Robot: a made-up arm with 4 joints. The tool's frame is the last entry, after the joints.
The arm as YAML. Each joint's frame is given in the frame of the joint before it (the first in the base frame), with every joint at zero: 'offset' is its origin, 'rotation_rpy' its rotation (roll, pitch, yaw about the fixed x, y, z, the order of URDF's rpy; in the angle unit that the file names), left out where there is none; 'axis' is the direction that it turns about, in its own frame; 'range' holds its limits. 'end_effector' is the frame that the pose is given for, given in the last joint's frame.
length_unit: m
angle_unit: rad
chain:
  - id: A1
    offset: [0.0, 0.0, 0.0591]
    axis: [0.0, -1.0, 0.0]
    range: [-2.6, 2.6]
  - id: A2
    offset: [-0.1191, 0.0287, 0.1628]
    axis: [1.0, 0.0, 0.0]
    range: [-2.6, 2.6]
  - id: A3
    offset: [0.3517, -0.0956, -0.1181]
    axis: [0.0, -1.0, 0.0]
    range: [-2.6, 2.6]
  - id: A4
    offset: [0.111, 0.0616, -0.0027]
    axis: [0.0, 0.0, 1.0]
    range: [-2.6, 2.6]
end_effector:
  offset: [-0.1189, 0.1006, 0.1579]
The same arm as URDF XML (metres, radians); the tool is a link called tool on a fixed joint. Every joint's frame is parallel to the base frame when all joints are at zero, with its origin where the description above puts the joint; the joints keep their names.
<robot name="arm">
  <link name="base"/>
  <link name="link1"/>
  <link name="link2"/>
  <link name="link3"/>
  <link name="link4"/>
  <link name="tool"/>
  <joint name="A1" type="revolute">
    <parent link="base"/>
    <child link="link1"/>
    <origin xyz="0 0 0.0591"/>
    <axis xyz="0 -1 0"/>
    <limit lower="-2.6" upper="2.6"/>
  </joint>
  <joint name="A2" type="revolute">
    <parent link="link1"/>
    <child link="link2"/>
    <origin xyz="-0.1191 0.0287 0.1628"/>
    <axis xyz="1 0 0"/>
    <limit lower="-2.6" upper="2.6"/>
  </joint>
  <joint name="A3" type="revolute">
    <parent link="link2"/>
    <child link="link3"/>
    <origin xyz="0.3517 -0.0956 -0.1181"/>
    <axis xyz="0 -1 0"/>
    <limit lower="-2.6" upper="2.6"/>
  </joint>
  <joint name="A4" type="revolute">
    <parent link="link3"/>
    <child link="link4"/>
    <origin xyz="0.111 0.0616 -0.0027"/>
    <axis xyz="0 0 1"/>
    <limit lower="-2.6" upper="2.6"/>
  </joint>
  <joint name="tool_joint" type="fixed">
    <parent link="link4"/>
    <child link="tool"/>
    <origin xyz="-0.1189 0.1006 0.1579"/>
  </joint>
</robot>

